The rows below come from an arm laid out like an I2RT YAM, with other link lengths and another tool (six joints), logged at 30 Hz.
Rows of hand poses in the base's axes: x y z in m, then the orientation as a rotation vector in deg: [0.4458 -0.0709 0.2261 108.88 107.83 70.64]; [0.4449 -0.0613 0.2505 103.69 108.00 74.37]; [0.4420 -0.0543 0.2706 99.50 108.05 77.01]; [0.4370 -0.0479 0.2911 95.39 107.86 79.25]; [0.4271 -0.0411 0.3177 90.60 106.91 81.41]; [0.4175 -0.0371 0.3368 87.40 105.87 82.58]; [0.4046 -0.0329 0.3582 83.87 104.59 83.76]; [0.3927 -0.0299 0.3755 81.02 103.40 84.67]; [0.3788 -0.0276 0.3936 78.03 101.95 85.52]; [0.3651 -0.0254 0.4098 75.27 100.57 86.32]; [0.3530 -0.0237 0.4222 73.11 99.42 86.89]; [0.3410 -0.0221 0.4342 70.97 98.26 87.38]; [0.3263 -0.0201 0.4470 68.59 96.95 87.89]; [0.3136 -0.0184 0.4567 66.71 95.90 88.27]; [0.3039 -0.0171 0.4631 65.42 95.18 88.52]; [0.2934 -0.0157 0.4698 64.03 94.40 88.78]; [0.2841 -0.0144 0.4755 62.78 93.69 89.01]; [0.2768 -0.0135 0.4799 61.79 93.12 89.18]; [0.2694 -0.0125 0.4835 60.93 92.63 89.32]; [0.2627 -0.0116 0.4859 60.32 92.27 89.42]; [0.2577 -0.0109 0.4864 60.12 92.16 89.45]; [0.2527 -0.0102 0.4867 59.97 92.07 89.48]
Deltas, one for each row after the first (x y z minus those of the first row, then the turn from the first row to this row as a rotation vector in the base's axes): [-0.0009 0.0096 0.0244 0.28 -4.03 1.96]; [-0.0038 0.0166 0.0445 0.35 -7.20 3.49]; [-0.0088 0.0230 0.0650 0.23 -10.32 4.82]; [-0.0187 0.0298 0.0916 -0.21 -14.22 5.86]; [-0.0283 0.0338 0.1107 -0.68 -16.98 6.27]; [-0.0412 0.0380 0.1321 -1.24 -20.08 6.65]; [-0.0531 0.0410 0.1494 -1.70 -22.65 6.87]; [-0.0670 0.0433 0.1675 -2.24 -25.44 6.98]; [-0.0807 0.0455 0.1837 -2.69 -28.04 7.08]; [-0.0928 0.0472 0.1961 -3.06 -30.11 7.12]; [-0.1048 0.0488 0.2081 -3.47 -32.17 7.14]; [-0.1195 0.0508 0.2209 -3.94 -34.46 7.16]; [-0.1322 0.0525 0.2306 -4.30 -36.28 7.18]; [-0.1419 0.0538 0.2370 -4.55 -37.53 7.19]; [-0.1524 0.0552 0.2437 -4.82 -38.88 7.21]; [-0.1617 0.0565 0.2494 -5.06 -40.10 7.23]; [-0.1690 0.0574 0.2538 -5.25 -41.07 7.24]; [-0.1764 0.0584 0.2574 -5.42 -41.90 7.25]; [-0.1831 0.0593 0.2598 -5.54 -42.51 7.25]; [-0.1881 0.0600 0.2603 -5.58 -42.70 7.25]; [-0.1931 0.0607 0.2606 -5.61 -42.85 7.25]
